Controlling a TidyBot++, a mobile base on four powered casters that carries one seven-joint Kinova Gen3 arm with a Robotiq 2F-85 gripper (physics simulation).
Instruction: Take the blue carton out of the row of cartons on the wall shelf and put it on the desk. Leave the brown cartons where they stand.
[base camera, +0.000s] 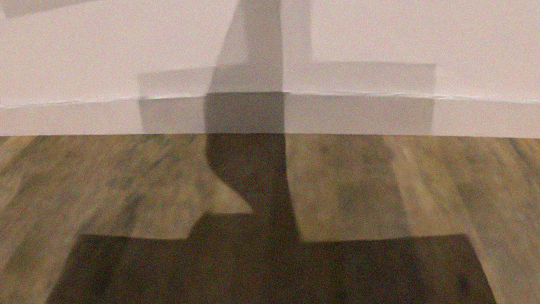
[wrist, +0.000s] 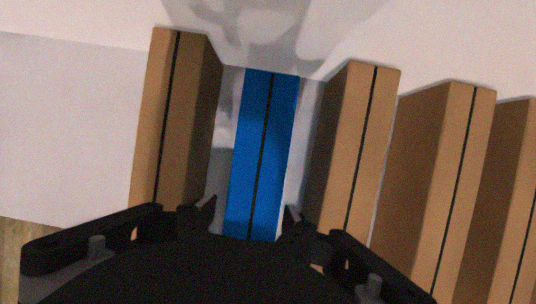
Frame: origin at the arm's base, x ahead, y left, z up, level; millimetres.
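Seen in the pictures: gripper, fingertip midpoint: (wrist: 249, 211).
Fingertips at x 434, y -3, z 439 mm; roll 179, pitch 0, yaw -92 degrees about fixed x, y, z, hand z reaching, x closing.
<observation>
Offsets run from my fingertips to a thing's middle. "pt": to the spot under its first point. Level surfaces: height alone.
The blue carton @[dx -1, dy -2, dz -66 mm] (wrist: 262, 155) stands upright in the row in the wrist view, with a black line down its face and a narrow gap on each side. A brown carton @[dx +28, dy +91, dz -66 mm] (wrist: 187, 125) stands to its left; more brown cartons @[dx +19, dy -95, dz -66 mm] (wrist: 347, 150) @[dx +15, dy -200, dz -66 mm] (wrist: 452, 175) @[dx +10, dy -293, dz -66 mm] (wrist: 517, 200) stand to its right. My gripper (wrist: 249, 211) is partly open and empty. Its fingertips show on either side of the blue carton's lower part, the left one near the left gap and the right one near the right gap. Whether they touch any carton cannot be told. The desk does not show.
The pale shelf board @[dz -107 mm] (wrist: 65, 125) reaches left of the row, with the wall (wrist: 450, 35) behind. In the base camera view, the wall (base camera: 100, 50) with its baseboard @[pt dx +122, dy -388, dz -786 mm] (base camera: 475, 117) rises close ahead of the wooden floor @[dz -835 mm] (base camera: 350, 190), and dark shadows fall across both.
</observation>
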